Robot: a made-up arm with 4 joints. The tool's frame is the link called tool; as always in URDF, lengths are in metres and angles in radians. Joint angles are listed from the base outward. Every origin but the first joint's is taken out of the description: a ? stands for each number. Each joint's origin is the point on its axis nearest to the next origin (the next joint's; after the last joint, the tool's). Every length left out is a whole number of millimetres.
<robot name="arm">
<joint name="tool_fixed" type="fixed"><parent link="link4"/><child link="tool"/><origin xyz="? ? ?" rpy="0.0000 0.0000 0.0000"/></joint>
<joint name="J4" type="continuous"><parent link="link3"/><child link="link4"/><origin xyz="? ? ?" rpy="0.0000 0.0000 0.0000"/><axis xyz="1 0 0"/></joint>
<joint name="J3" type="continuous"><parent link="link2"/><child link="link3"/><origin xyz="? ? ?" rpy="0.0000 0.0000 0.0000"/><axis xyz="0 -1 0"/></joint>
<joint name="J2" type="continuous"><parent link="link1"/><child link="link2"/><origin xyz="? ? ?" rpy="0.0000 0.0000 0.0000"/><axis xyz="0 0 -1"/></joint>
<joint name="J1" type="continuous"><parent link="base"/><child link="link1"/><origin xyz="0.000 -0.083 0.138" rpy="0.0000 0.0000 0.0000"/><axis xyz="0 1 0"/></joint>
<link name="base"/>
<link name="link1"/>
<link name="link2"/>
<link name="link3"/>
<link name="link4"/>
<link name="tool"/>
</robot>
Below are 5 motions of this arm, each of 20 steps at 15 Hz.
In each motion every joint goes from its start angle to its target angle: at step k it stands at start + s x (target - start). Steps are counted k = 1, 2, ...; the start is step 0. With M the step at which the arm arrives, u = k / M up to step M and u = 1 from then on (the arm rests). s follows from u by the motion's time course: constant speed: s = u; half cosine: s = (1 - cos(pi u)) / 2; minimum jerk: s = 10 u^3 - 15 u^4 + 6 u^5.
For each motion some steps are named. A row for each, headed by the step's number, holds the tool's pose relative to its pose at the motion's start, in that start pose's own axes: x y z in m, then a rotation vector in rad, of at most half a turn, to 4 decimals.
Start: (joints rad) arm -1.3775 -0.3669 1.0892 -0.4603
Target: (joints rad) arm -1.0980 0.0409 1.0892 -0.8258
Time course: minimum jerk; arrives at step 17
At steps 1, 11, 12, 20:
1: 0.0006 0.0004 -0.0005 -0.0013 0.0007 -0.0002
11: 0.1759 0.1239 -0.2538 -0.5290 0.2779 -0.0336
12: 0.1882 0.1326 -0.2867 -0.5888 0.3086 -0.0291
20: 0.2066 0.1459 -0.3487 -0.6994 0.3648 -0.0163

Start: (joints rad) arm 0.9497 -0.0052 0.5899 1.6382
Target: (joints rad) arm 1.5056 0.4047 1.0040 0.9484
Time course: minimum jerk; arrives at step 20
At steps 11, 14, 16, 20:
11: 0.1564 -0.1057 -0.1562 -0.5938 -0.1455 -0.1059
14: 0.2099 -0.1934 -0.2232 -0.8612 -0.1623 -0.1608
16: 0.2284 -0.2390 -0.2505 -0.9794 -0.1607 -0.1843
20: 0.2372 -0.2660 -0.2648 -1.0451 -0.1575 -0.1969

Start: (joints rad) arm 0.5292 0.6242 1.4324 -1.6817
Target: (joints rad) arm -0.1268 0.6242 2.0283 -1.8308
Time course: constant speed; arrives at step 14
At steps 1, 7, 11, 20:
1: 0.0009 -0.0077 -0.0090 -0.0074 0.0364 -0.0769
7: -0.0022 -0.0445 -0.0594 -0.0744 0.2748 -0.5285
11: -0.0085 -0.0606 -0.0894 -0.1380 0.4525 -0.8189
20: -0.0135 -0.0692 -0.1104 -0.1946 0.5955 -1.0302

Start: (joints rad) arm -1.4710 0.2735 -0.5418 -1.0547
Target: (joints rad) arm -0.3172 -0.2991 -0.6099 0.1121
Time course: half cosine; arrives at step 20
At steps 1, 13, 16, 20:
1: 0.0015 0.0012 0.0018 0.0037 0.0018 0.0073
13: 0.2004 0.1169 0.1389 0.5270 0.5475 0.7770
16: 0.2668 0.1463 0.1437 0.6602 0.7818 0.9126
20: 0.3048 0.1649 0.1397 0.7281 0.9233 0.9719

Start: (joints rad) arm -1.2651 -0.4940 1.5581 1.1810
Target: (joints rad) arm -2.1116 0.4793 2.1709 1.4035
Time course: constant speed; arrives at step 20
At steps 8, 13, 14, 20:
8: -0.3382 -0.1439 -0.2104 -0.2892 -0.0569 0.5810
13: -0.4630 -0.3427 -0.2977 -0.4689 -0.0855 0.9500
14: -0.4766 -0.3880 -0.3098 -0.5061 -0.0906 1.0229
20: -0.4734 -0.6643 -0.3408 -0.7464 -0.1188 1.4447

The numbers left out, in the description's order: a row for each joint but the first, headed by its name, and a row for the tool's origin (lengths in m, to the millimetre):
tool: 0.000 0.200 0.106
J4: 0.012 0.000 0.348
J3: 0.046 0.422 0.000
J2: -0.048 0.000 0.184

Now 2 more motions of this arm.
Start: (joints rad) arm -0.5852 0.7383 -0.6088 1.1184
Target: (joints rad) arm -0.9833 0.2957 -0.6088 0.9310
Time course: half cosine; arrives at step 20
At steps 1, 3, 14, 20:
1: -0.0026 -0.0001 -0.0003 -0.0014 0.0021 0.0030
3: -0.0232 -0.0016 -0.0029 -0.0122 0.0180 0.0269
14: -0.3483 -0.0981 -0.0333 -0.2063 0.1961 0.4254
20: -0.4351 -0.1518 -0.0404 -0.2690 0.2225 0.5446

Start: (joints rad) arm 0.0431 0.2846 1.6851 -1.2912
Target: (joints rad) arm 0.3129 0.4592 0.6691 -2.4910
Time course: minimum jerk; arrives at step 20
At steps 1, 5, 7, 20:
1: 0.0002 0.0003 -0.0003 -0.0016 0.0003 0.0014
5: 0.0155 0.0293 -0.0269 -0.1416 0.0195 0.1309
7: 0.0285 0.0633 -0.0641 -0.3213 0.0227 0.3004
20: 0.0716 0.1756 -0.2889 -1.2346 -0.4557 1.2855

